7 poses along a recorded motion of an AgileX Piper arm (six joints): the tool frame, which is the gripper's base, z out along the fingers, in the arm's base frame.
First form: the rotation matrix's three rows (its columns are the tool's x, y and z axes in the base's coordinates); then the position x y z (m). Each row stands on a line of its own.
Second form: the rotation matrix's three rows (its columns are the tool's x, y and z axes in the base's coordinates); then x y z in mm. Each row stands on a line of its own. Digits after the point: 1 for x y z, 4 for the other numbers.
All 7 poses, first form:
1:
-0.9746 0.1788 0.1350
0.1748 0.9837 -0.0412
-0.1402 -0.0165 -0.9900
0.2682 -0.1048 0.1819
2:
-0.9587 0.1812 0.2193
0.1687 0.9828 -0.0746
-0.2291 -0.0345 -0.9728
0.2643 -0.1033 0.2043
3:
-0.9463 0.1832 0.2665
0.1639 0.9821 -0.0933
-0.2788 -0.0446 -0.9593
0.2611 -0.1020 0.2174
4:
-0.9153 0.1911 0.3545
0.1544 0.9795 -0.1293
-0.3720 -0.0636 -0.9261
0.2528 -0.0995 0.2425
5:
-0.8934 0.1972 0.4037
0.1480 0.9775 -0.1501
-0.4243 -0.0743 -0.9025
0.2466 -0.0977 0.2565
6:
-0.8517 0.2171 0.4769
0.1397 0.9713 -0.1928
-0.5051 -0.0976 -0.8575
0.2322 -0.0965 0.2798
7:
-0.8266 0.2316 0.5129
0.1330 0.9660 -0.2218
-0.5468 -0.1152 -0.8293
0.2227 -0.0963 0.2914
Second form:
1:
-0.9746 0.1788 0.1350
0.1748 0.9837 -0.0412
-0.1402 -0.0165 -0.9900
268.2 -104.8 181.9

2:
-0.9587 0.1812 0.2193
0.1687 0.9828 -0.0746
-0.2291 -0.0345 -0.9728
264.3 -103.3 204.3

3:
-0.9463 0.1832 0.2665
0.1639 0.9821 -0.0933
-0.2788 -0.0446 -0.9593
261.1 -102.0 217.4

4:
-0.9153 0.1911 0.3545
0.1544 0.9795 -0.1293
-0.3720 -0.0636 -0.9261
252.8 -99.5 242.5

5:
-0.8934 0.1972 0.4037
0.1480 0.9775 -0.1501
-0.4243 -0.0743 -0.9025
246.6 -97.7 256.5

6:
-0.8517 0.2171 0.4769
0.1397 0.9713 -0.1928
-0.5051 -0.0976 -0.8575
232.2 -96.5 279.8

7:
-0.8266 0.2316 0.5129
0.1330 0.9660 -0.2218
-0.5468 -0.1152 -0.8293
222.7 -96.3 291.4

